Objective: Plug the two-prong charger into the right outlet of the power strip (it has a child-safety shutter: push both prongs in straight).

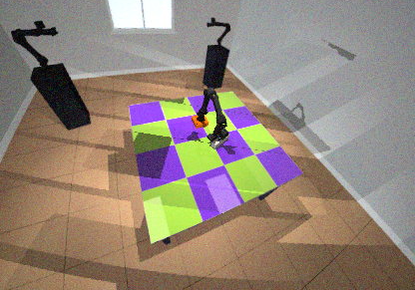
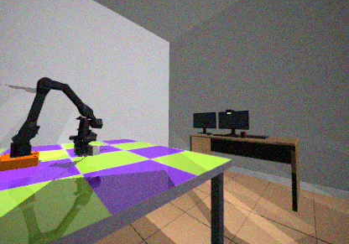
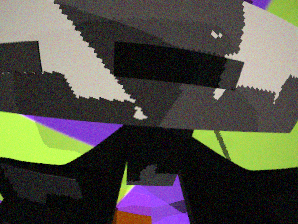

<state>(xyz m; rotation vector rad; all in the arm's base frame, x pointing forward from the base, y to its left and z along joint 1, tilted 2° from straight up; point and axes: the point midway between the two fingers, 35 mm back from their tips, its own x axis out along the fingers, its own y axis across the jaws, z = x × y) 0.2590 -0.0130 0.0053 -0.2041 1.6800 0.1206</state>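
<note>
My gripper tip is now 2 cm short of the black two-prong charger and 1 cm below it.
</note>
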